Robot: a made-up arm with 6 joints. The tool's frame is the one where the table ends.
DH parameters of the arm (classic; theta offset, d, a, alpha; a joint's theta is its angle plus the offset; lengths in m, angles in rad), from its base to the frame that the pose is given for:
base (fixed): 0 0.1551 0 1.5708
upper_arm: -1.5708 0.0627 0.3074 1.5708
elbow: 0 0.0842 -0.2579 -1.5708
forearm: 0 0.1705 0.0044 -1.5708
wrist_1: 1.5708 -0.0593 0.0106 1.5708
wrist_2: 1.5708 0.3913 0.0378 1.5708
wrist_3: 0 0.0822 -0.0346 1.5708
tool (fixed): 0 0.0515 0 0
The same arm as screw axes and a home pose.
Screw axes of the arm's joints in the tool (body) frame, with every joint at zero. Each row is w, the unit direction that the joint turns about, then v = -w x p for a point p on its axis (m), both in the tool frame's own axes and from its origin. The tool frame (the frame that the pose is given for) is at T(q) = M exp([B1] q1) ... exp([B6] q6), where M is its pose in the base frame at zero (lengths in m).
B1 = (0, -1, 0.000015, 0.3937, 0, -0.1403)
B2 = (-1, 0, -0.000007, 0, -0.0863, 0.0777)
B3 = (0, -1, 0.000015, 0.3442, 0, -0.0561)
B4 = (1, 0, 0.000007, 0, 0.3398, 0.0928)
B5 = (0.000007, -0.000015, -1, 0.0822, -0.0032, 0)
B6 = (0, 1, -0.000015, 0.0515, 0, 0.0346)
M: xyz -0.1403 -0.1404 -0.2386 (m) rpy 0 0 0 (rad, as in URDF)

